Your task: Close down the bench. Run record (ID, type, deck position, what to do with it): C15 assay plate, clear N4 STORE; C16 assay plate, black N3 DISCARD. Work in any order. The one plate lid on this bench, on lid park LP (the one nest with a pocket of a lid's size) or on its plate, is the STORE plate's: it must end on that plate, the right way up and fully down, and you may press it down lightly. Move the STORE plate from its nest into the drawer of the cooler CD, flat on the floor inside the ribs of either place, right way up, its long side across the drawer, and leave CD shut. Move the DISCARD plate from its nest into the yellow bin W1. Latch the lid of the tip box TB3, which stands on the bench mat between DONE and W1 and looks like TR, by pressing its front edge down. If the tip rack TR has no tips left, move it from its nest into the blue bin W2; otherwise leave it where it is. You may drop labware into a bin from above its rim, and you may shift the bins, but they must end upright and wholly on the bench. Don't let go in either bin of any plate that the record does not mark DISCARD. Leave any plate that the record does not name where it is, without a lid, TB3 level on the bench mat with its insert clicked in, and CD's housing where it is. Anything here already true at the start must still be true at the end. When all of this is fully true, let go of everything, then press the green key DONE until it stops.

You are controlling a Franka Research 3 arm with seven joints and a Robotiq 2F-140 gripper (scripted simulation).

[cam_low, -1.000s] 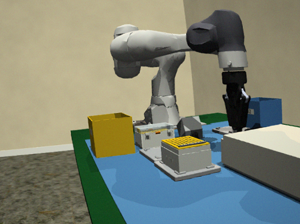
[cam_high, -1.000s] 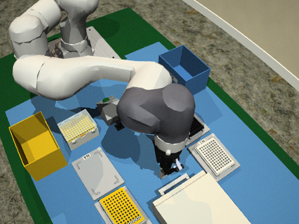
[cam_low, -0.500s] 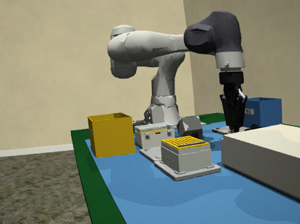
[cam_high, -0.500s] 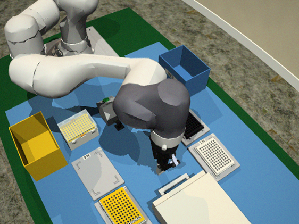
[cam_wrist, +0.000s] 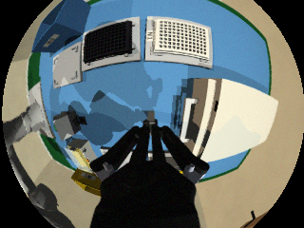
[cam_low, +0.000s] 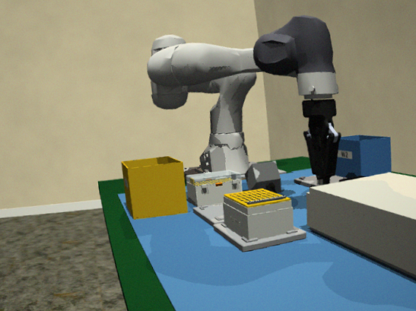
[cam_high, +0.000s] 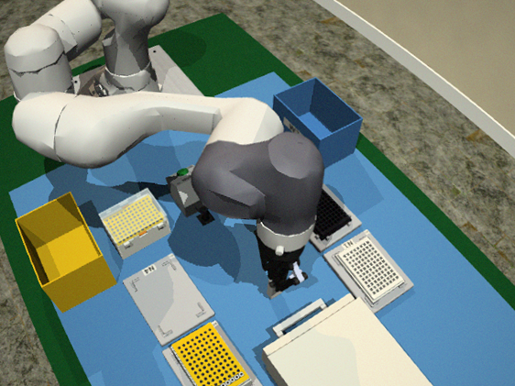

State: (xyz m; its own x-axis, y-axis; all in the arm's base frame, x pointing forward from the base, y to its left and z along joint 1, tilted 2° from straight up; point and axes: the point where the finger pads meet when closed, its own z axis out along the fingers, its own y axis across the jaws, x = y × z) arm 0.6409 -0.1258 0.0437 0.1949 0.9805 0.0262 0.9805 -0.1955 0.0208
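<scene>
Now: the black plate 210 mm to the left of my hand, 70 mm behind it and 20 mm below it. The rest, counted from my hand: tip rack TR: 200 mm to the right, 20 mm ahead, 20 mm above; plate lid: 180 mm ahead, 40 mm to the right, 10 mm below; white plate: 170 mm to the left, 110 mm ahead, 20 mm below.
</scene>
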